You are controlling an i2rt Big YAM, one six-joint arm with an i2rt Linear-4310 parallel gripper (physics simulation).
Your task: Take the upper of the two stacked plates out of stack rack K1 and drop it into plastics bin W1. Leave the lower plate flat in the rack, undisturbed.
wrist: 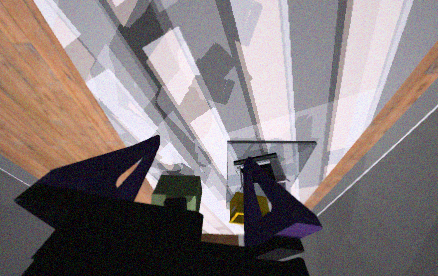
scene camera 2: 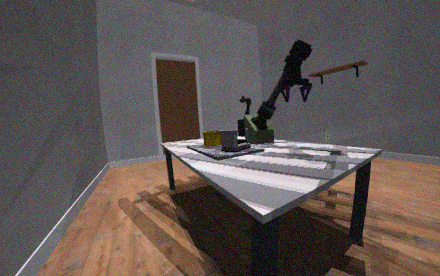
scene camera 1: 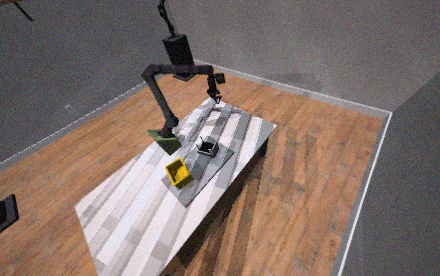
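Seen in the pictures: gripper, between the fingertips: (wrist: 205, 150) (scene camera 2: 296, 101) (scene camera 1: 215, 101); arm's base, origin of its link: (scene camera 2: 258, 123) (scene camera 1: 165, 135).
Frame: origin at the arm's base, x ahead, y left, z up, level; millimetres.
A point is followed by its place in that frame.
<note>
Stack rack K1 (scene camera 1: 205, 153) (scene camera 2: 229, 139) {x 394, y 166, z -63 mm} (wrist: 281, 176) {x 375, y 194, z -33 mm} is a small grey open-topped holder on a grey board. Its inside looks dark; the two plates cannot be told apart in these views. Plastics bin W1 (scene camera 1: 184, 180) {x 382, y -171, z -65 mm} (scene camera 2: 211, 138) {x 358, y -110, z -78 mm} (wrist: 239, 202) {x 257, y -76, z -81 mm} is a yellow open box on the same board, beside the rack. My gripper (scene camera 1: 217, 101) {x 199, y 445, z 106 mm} (scene camera 2: 296, 100) {x 199, y 445, z 106 mm} (wrist: 205, 150) {x 199, y 445, z 106 mm} is open and empty, high above the table and well away from the rack and the bin. In the wrist view, the right finger covers part of the rack and the bin.
The grey board (scene camera 1: 188, 199) {x 465, y -242, z -132 mm} (scene camera 2: 212, 154) {x 495, y 147, z -132 mm} lies on the striped table (scene camera 1: 120, 225) {x 199, y -622, z -144 mm} (scene camera 2: 260, 202) {x 641, y 631, z -144 mm}. My arm's green base (scene camera 1: 169, 145) {x 73, y -43, z -40 mm} (scene camera 2: 260, 135) {x 34, y 45, z -83 mm} (wrist: 179, 186) {x 0, y 48, z -89 mm} stands at the table's edge near the bin and rack. A dark box-like stand (scene camera 1: 178, 50) is behind the arm.
</note>
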